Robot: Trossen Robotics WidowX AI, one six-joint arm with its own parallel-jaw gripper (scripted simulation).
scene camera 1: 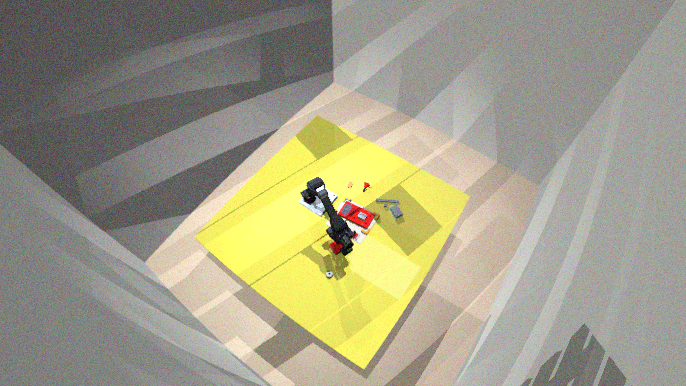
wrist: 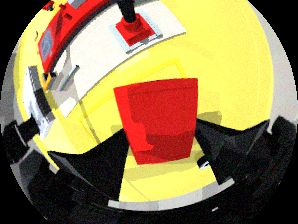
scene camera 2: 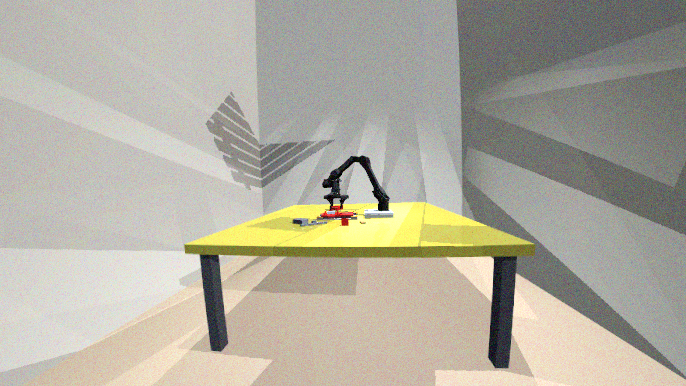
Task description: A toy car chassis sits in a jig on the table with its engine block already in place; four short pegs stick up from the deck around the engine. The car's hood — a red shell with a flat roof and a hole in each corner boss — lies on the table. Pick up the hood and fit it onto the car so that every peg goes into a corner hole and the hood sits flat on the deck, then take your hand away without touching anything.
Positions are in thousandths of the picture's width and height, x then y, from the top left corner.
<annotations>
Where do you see a red hood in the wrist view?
535,520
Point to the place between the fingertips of the gripper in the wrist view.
At 539,565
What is the gripper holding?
A red hood.
</annotations>
